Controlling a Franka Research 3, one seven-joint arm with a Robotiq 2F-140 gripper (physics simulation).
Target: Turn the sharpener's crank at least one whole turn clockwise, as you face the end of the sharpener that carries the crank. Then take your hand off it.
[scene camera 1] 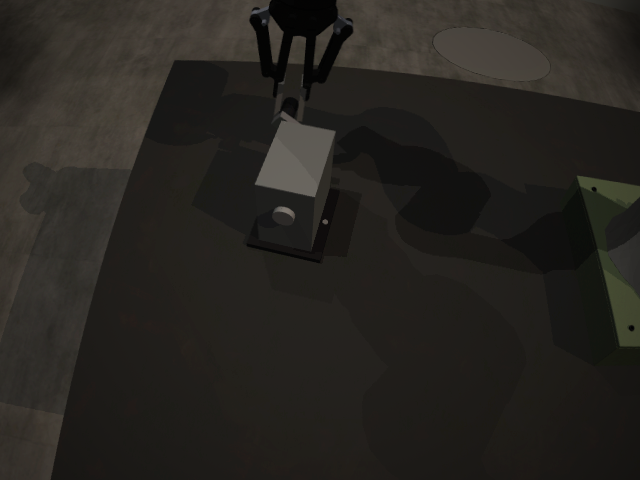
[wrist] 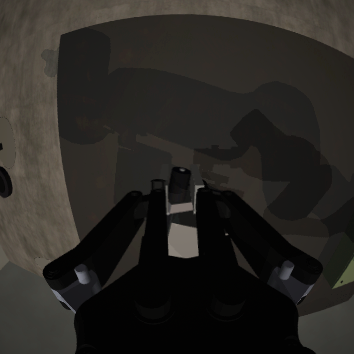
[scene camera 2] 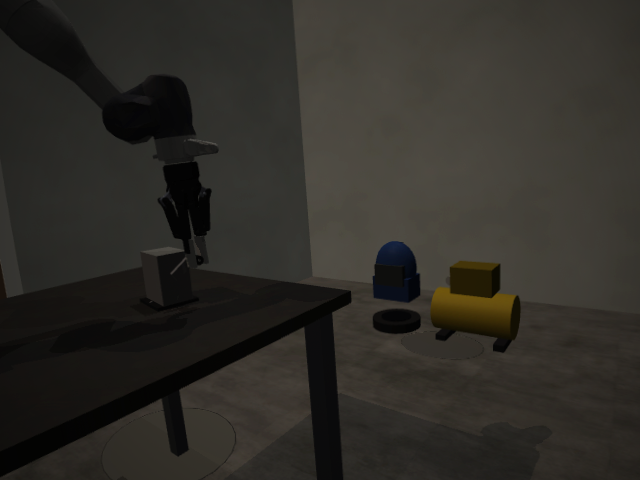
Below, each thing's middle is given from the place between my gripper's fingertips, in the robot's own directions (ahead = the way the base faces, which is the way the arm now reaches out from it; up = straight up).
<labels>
The sharpener (scene camera 1: 295,205) is 40 mm behind my hand, 80 mm to the left of it and 30 mm below it.
</labels>
